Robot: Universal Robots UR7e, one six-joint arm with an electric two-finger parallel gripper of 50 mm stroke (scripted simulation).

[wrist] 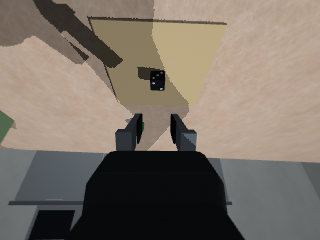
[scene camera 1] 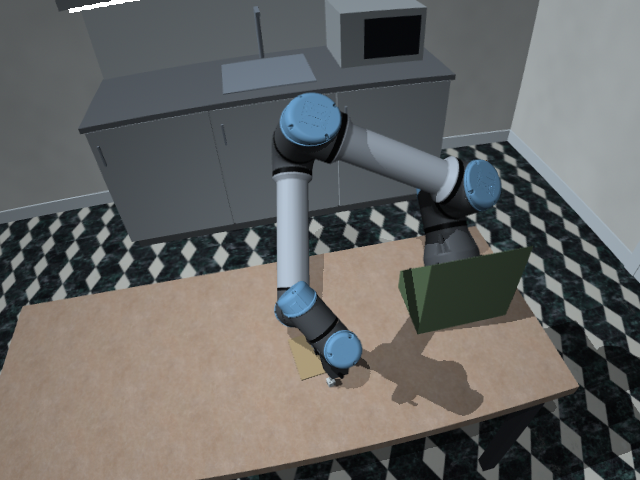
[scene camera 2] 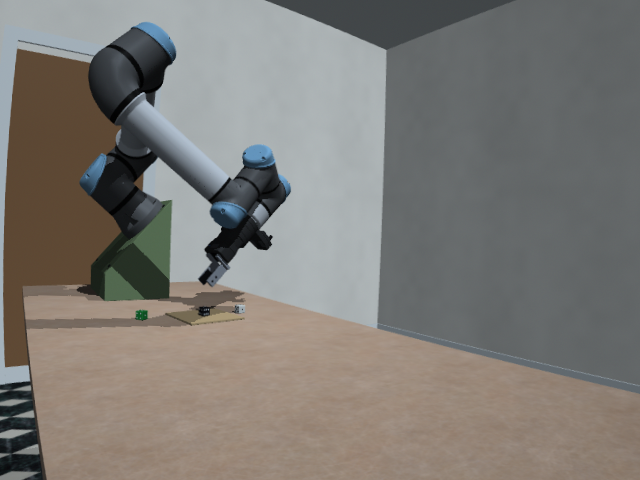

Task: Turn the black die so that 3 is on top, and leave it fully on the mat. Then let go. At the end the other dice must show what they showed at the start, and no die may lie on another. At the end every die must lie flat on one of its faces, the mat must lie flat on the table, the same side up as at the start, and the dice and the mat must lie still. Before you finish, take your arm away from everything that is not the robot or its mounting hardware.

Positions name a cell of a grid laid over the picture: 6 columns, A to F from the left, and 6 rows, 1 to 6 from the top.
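I see a tan mat in the wrist view (C2); it is visible also in scene camera 1 (C5) and in scene camera 2 (B4).
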